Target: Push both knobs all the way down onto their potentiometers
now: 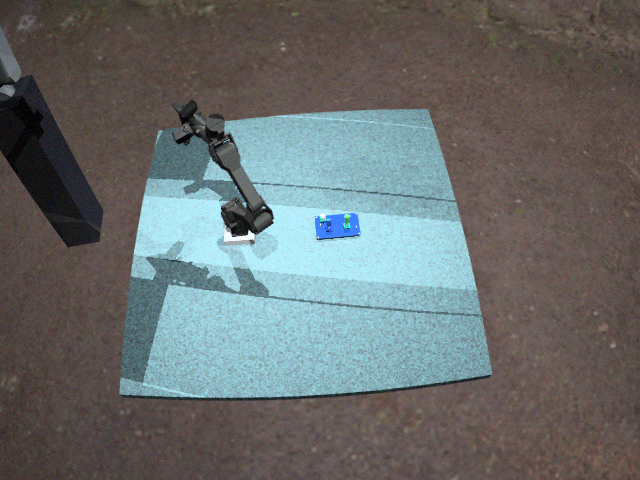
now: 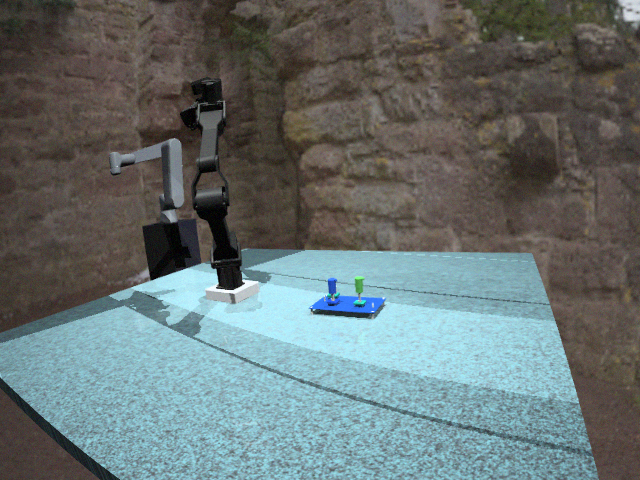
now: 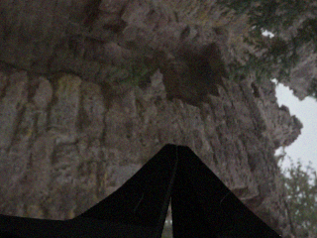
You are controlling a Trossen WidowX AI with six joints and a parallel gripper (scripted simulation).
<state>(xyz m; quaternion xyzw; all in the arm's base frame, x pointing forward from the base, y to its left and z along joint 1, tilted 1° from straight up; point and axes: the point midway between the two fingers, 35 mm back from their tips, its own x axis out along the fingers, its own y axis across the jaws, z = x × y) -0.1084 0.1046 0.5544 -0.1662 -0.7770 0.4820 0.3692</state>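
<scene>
The blue knob is 46 cm ahead of my gripper tip, 17 cm to the right of it and 54 cm below it. The rest, counted from my gripper tip: green knob 53 cm ahead, 17 cm to the right, 53 cm below.
</scene>
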